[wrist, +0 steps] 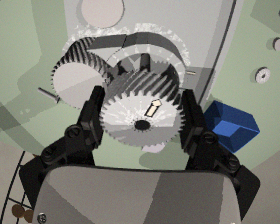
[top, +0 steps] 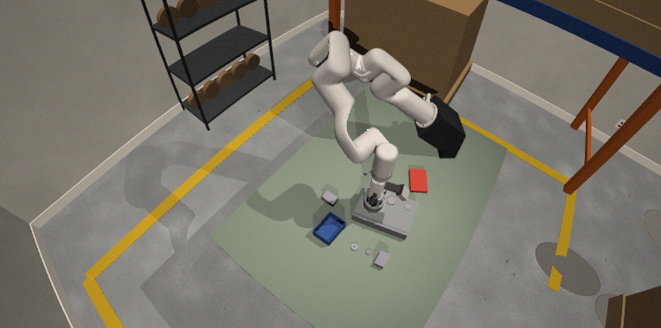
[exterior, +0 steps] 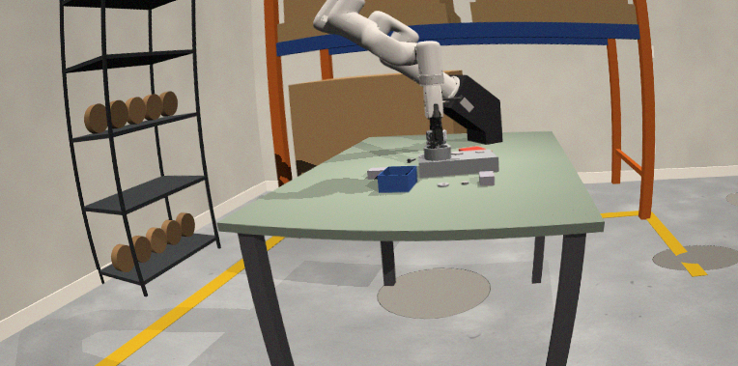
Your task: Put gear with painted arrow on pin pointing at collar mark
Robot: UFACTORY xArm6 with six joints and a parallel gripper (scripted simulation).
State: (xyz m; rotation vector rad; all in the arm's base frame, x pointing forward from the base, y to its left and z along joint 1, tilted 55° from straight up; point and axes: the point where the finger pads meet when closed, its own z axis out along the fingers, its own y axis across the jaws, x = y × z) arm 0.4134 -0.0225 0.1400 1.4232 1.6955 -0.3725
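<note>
Now: hand right at the grey toothed gear. From my hand the other things lie so: red block: 200 mm behind, 160 mm to the left, 100 mm below; then blue tray: 160 mm ahead, 130 mm to the right, 100 mm below; then disc: 200 mm ahead, 40 mm to the left, 110 mm below.
</note>
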